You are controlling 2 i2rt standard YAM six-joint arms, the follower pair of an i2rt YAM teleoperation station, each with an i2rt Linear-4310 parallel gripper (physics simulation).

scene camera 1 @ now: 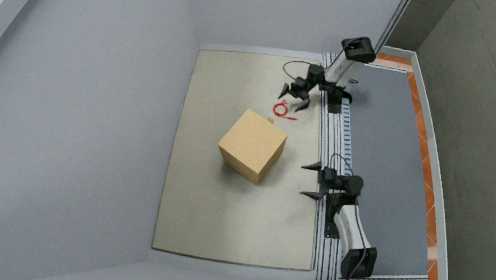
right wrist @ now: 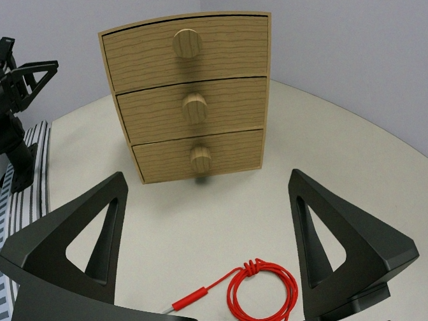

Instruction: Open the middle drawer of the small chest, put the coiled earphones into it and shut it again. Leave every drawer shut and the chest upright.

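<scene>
The small wooden chest (scene camera 1: pixel 252 141) (right wrist: pixel 267 90) stands upright with its three drawers shut. Its middle drawer (right wrist: pixel 150 111) has a round knob (right wrist: pixel 194 108) and faces the right gripper in the right wrist view. The red coiled earphones (scene camera 1: pixel 274 110) (right wrist: pixel 251 268) lie on the table in front of the chest, with a straight end reaching out from the coil. My right gripper (scene camera 1: pixel 289 103) (right wrist: pixel 205 179) is open and empty, close to the earphones and facing the drawer fronts. My left gripper (scene camera 1: pixel 301 180) is open and empty, apart from the chest, at its lower right in scene camera 1.
The pale table top (scene camera 1: pixel 200 215) (right wrist: pixel 350 150) bears the chest and earphones. Metal rails (scene camera 1: pixel 323 145) run along its right edge in scene camera 1, beside the arm bases. Grey walls (scene camera 1: pixel 125 100) (right wrist: pixel 350 45) stand around the table. The left arm shows at the left edge of the right wrist view.
</scene>
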